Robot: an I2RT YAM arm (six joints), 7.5 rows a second.
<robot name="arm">
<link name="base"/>
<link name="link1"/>
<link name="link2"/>
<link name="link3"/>
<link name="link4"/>
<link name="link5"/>
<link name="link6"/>
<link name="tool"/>
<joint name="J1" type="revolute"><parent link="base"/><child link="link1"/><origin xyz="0.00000 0.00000 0.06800" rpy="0.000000 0.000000 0.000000"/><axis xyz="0 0 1"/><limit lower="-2.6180" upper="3.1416"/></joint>
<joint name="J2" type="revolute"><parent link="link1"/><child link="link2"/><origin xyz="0.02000 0.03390 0.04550" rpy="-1.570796 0.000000 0.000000"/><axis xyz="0 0 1"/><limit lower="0.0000" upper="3.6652"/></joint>
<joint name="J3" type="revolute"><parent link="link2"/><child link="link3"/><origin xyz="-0.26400 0.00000 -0.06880" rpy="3.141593 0.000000 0.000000"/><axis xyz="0 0 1"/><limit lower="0.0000" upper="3.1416"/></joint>
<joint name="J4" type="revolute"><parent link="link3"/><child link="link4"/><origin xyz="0.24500 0.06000 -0.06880" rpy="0.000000 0.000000 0.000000"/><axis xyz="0 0 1"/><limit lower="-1.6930" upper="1.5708"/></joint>
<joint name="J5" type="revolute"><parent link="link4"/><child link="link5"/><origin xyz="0.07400 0.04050 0.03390" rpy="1.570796 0.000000 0.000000"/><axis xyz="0 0 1"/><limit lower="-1.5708" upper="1.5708"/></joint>
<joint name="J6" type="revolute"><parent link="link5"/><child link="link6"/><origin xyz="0.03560 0.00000 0.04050" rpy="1.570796 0.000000 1.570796"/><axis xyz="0 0 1"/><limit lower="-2.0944" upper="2.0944"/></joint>
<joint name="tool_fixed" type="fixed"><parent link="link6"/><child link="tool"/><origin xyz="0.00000 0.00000 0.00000" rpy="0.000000 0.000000 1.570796"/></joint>
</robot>
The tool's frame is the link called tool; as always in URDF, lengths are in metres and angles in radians.
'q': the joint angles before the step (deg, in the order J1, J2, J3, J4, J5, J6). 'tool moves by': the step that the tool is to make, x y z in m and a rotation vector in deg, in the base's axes. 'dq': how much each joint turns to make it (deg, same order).
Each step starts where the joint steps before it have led.
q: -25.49 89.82 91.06 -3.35 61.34 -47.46
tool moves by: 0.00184 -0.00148 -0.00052 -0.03 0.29 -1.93
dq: 0.00 0.71 0.62 -0.01 1.94 -0.17
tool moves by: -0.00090 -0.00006 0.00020 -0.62 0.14 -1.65
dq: 0.00 -0.09 -0.53 1.77 1.67 -1.32
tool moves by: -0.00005 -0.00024 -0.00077 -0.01 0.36 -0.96
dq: 0.00 0.09 -0.10 0.19 0.96 -0.36
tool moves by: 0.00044 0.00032 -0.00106 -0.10 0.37 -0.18
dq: 0.09 0.00 -0.35 0.61 0.27 -0.61
